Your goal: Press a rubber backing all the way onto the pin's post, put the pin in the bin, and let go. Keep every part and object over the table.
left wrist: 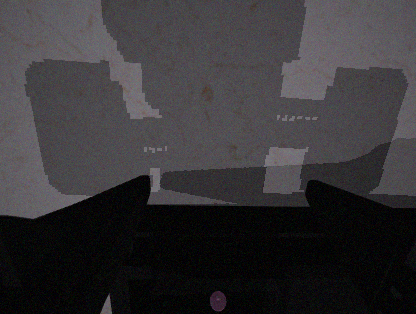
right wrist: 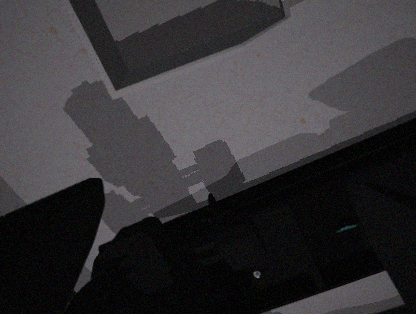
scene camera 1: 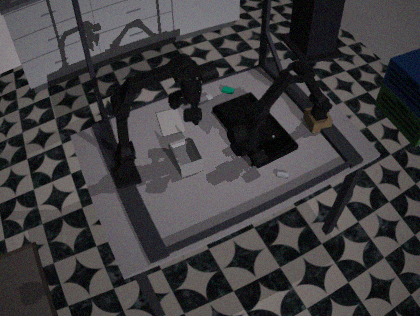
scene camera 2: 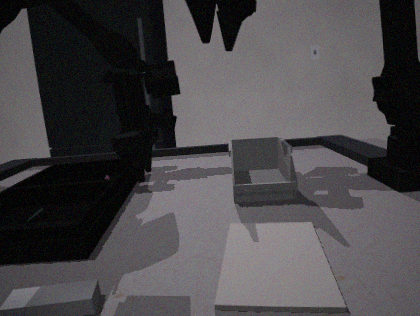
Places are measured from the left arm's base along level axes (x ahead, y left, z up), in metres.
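Pixels of known places: left gripper, between the fingertips: [left wrist: 228,185] [right wrist: 179,208] [scene camera 1: 246,158] [scene camera 2: 145,176]; right gripper, between the fingertips: [right wrist: 232,192] [scene camera 2: 218,47]; left arm's base, origin of its link: [scene camera 1: 319,114]; right arm's base, origin of its link: [scene camera 1: 125,172] [scene camera 2: 411,162].
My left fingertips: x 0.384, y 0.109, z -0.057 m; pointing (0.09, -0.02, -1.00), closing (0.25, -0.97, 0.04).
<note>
Ahead of a thing's pixels: the offset from my left fingertips to its top centre.
A black tray {0.150 m right, 0.087 m back, 0.032 m up} [scene camera 1: 287,145] [scene camera 2: 50,247] [left wrist: 225,217] [right wrist: 320,165] holds small parts. A pink round part {0.018 m right, 0.080 m back, 0.010 m up} [scene camera 2: 107,178] [left wrist: 218,301], a thin teal part {0.216 m right, 0.082 m back, 0.016 m up} [scene camera 2: 35,215] [right wrist: 346,228] and a small pale part {0.083 m right, 0.152 m back, 0.007 m up} [scene camera 1: 273,136] [right wrist: 256,274] lie in it; which is the pin or a backing is too dark to tell. The grey bin {0.065 m right, 0.239 m ahead, 0.070 m up} [scene camera 1: 192,169] [scene camera 2: 265,193] [right wrist: 120,77] stands beside the tray, its visible floor bare. My left gripper [left wrist: 228,185] is open and empty above the tray's edge. My right gripper [scene camera 2: 217,47] [right wrist: 232,192] is open and empty, high above the table.
A white flat pad {0.290 m right, 0.260 m ahead, 0.000 m up} [scene camera 1: 170,122] [scene camera 2: 280,265] lies by the bin. A green block {0.418 m right, 0.048 m back, 0.008 m up} [scene camera 1: 227,90] and a small white block {0.384 m right, 0.078 m ahead, 0.010 m up} [scene camera 1: 209,96] lie near the far edge. Another white block {0.118 m left, 0.119 m back, 0.005 m up} [scene camera 1: 282,174] lies near the front rail. The left arm stands on a tan base [scene camera 1: 318,122].
</note>
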